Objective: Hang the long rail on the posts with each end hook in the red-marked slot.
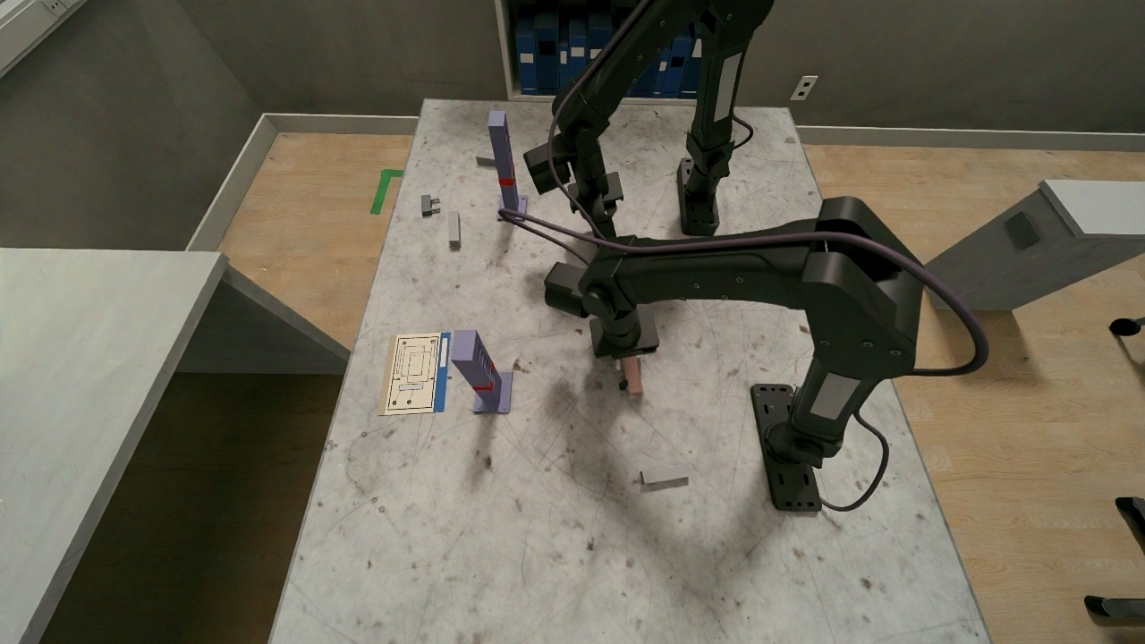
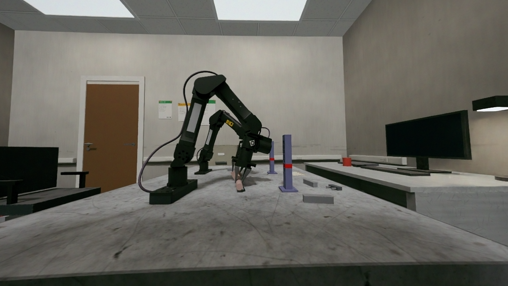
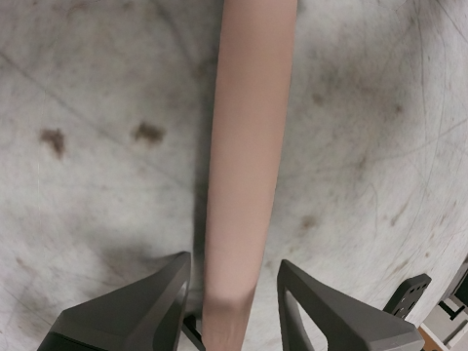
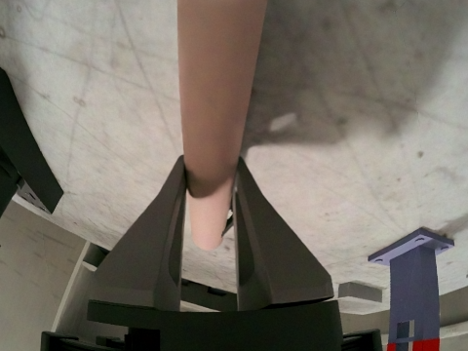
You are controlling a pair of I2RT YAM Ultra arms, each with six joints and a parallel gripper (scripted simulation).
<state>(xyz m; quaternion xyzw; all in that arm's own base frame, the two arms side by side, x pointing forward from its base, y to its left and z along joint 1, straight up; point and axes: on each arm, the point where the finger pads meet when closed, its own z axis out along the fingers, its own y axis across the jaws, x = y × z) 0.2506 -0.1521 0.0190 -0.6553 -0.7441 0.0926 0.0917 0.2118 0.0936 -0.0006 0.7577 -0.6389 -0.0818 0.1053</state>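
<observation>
The pink rail is 150 mm to the left of my right hand, 10 mm below it and 10 mm ahead of it. Round my right hand: grey part (370 mm ahead, 100 mm to the right, 20 mm below); then paper card (380 mm ahead, 290 mm to the left, 20 mm below).
</observation>
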